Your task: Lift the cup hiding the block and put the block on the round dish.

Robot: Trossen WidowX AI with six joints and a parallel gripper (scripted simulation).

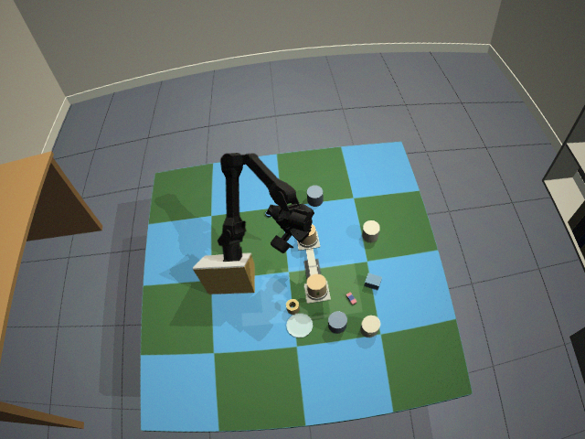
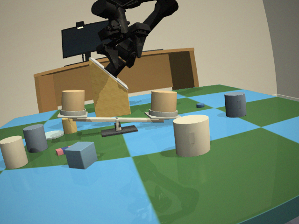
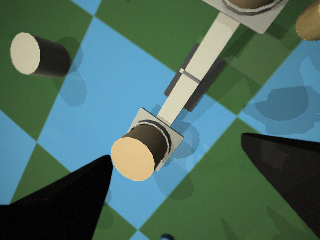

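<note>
Right now the grey block is 140 mm below my gripper tip, 80 mm to the left of it and 30 mm ahead of it. The rest, counted from my gripper tip: pale round dish 290 mm to the right, 180 mm below, 20 mm behind; blue disc 240 mm to the left, 180 mm below, 140 mm behind; pink-and-blue piece 190 mm to the right, 180 mm below, 180 mm ahead.
</note>
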